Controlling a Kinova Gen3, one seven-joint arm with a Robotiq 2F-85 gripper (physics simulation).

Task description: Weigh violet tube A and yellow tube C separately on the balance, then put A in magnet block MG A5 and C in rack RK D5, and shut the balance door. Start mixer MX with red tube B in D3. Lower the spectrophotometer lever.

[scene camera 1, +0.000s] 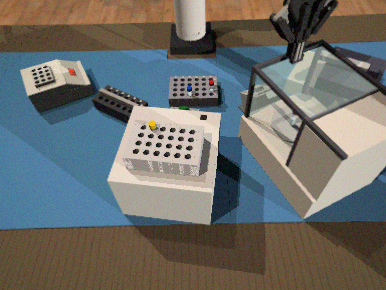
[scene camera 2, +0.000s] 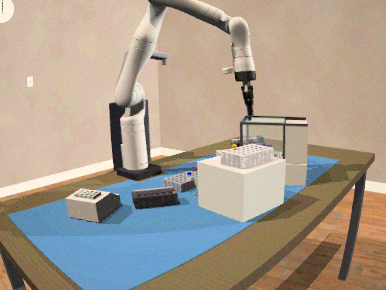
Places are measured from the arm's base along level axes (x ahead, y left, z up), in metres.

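Where they show: gripper, fingertip midpoint: (scene camera 1: 293, 58) (scene camera 2: 251, 116); arm's base, origin of the base link: (scene camera 1: 191, 32) (scene camera 2: 136, 167).
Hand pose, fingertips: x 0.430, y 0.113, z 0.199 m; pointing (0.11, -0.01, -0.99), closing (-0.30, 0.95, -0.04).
Note:
Each offset is from my fingertips to the top centre of the thing. "spot": to the spot under its first point.
My gripper (scene camera 1: 297, 58) (scene camera 2: 250, 117) is shut and empty, its tips at the top frame edge of the glass-walled balance @[spot: dx +0.206, dy +0.035, dz -0.101 m] (scene camera 1: 345, 177) (scene camera 2: 296, 155). Glass spans the balance's top; I cannot tell the door's exact state. A small violet spot (scene camera 2: 266, 144), likely tube A, shows through the balance glass. Yellow tube C @[dx +0.063, dy -0.276, dz -0.040 m] (scene camera 1: 152, 124) (scene camera 2: 234, 146) stands at a back corner of the pale rack (scene camera 1: 162, 165) (scene camera 2: 247, 159) on the large white block. Red tube B @[dx -0.159, dy -0.112, dz -0.169 m] (scene camera 1: 211, 83) (scene camera 2: 195, 169) stands in the dark grey rack @[dx -0.177, dy -0.158, dz -0.193 m] (scene camera 1: 194, 102) (scene camera 2: 179, 184). The spectrophotometer lever cannot be made out.
A blue-capped tube @[dx -0.151, dy -0.172, dz -0.169 m] (scene camera 1: 189, 88) (scene camera 2: 189, 173) stands near the red one. A black two-row block @[dx -0.162, dy -0.352, dz -0.175 m] (scene camera 1: 115, 111) (scene camera 2: 155, 200) lies left of the white block @[spot: dx +0.164, dy -0.281, dz -0.127 m] (scene camera 1: 162, 197) (scene camera 2: 240, 195). A small device @[dx -0.273, dy -0.510, dz -0.153 m] (scene camera 1: 55, 97) (scene camera 2: 82, 207) is farther left. A dark device @[spot: dx -0.085, dy +0.267, dz -0.120 m] (scene camera 1: 374, 61) is behind the balance.

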